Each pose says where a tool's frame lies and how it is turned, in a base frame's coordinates. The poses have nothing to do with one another.
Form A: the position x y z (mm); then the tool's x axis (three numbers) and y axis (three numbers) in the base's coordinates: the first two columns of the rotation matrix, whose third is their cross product.
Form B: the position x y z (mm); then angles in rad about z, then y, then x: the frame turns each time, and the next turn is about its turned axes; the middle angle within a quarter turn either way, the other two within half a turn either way. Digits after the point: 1 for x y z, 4 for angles.
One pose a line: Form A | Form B
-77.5 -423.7 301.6 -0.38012 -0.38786 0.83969 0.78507 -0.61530 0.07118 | -77.5 -423.7 301.6 -2.3461 -0.9967 0.1315
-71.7 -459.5 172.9 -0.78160 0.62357 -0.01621 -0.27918 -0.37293 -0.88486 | -71.7 -459.5 172.9 2.4682 0.0162 -1.0864
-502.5 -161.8 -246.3 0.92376 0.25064 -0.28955 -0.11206 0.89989 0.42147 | -502.5 -161.8 -246.3 0.2649 0.2938 0.4560
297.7 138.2 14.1 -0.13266 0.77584 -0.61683 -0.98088 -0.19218 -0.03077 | 297.7 138.2 14.1 1.7401 0.6647 -0.0391
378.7 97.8 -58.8 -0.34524 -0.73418 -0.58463 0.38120 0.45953 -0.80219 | 378.7 97.8 -58.8 -2.0104 0.6244 -1.4208
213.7 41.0 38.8 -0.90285 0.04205 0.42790 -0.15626 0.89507 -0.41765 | 213.7 41.0 38.8 3.0951 -0.4422 -2.6612
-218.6 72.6 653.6 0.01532 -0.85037 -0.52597 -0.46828 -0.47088 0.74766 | -218.6 72.6 653.6 -1.5528 0.5539 2.0677
